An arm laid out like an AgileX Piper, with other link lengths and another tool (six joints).
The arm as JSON. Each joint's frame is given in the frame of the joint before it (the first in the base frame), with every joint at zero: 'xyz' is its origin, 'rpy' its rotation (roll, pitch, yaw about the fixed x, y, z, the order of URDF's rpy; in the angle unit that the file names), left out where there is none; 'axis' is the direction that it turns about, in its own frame. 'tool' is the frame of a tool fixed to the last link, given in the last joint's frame.
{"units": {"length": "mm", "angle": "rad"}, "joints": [
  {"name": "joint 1", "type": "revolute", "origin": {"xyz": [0.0, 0.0, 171.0]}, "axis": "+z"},
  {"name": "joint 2", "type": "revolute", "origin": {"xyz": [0.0, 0.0, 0.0]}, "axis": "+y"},
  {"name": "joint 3", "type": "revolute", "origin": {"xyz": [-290.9, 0.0, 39.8]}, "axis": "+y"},
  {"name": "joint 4", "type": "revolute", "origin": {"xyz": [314.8, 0.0, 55.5]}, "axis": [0.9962, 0.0, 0.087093]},
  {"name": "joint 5", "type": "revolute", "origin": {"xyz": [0.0, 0.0, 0.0]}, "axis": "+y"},
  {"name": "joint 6", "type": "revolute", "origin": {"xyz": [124.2, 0.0, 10.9]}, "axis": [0.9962, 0.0, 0.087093]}
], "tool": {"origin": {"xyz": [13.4, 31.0, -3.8], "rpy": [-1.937, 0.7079, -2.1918]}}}
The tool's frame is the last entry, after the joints.
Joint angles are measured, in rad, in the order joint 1, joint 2, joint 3, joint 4, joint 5, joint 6. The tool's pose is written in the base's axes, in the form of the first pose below.
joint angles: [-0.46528 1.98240 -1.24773 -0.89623 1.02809 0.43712]
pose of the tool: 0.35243 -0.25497 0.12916 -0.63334 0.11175 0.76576 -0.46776 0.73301 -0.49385
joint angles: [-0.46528 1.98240 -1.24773 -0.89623 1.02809 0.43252]
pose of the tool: 0.35229 -0.25493 0.12917 -0.63147 0.10882 0.76773 -0.47170 0.73192 -0.49173
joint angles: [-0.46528 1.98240 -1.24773 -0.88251 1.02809 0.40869]
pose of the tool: 0.35164 -0.25333 0.12848 -0.62455 0.09131 0.77563 -0.48352 0.73471 -0.47583
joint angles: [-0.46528 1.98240 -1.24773 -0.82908 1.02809 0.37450]
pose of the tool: 0.35104 -0.24745 0.12577 -0.62271 0.05961 0.78018 -0.47965 0.75870 -0.44080
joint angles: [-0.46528 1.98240 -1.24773 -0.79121 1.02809 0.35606]
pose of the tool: 0.35094 -0.24326 0.12396 -0.62452 0.04051 0.77995 -0.47196 0.77611 -0.41822
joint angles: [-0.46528 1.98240 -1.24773 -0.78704 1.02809 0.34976]
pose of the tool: 0.35081 -0.24276 0.12379 -0.62301 0.03552 0.78141 -0.47474 0.77678 -0.41381
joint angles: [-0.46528 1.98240 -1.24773 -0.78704 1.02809 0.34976]
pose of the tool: 0.35081 -0.24276 0.12379 -0.62301 0.03552 0.78141 -0.47474 0.77678 -0.41381
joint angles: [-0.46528 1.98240 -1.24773 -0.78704 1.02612 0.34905]
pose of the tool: 0.35105 -0.24277 0.12374 -0.62402 0.03425 0.78066 -0.47554 0.77610 -0.41416
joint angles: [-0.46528 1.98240 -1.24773 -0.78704 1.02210 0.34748]
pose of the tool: 0.35155 -0.24279 0.12364 -0.62602 0.03157 0.77917 -0.47726 0.77468 -0.41484
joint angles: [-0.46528 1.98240 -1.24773 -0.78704 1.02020 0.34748]
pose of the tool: 0.35181 -0.24280 0.12359 -0.62727 0.03080 0.77819 -0.47744 0.77422 -0.41549
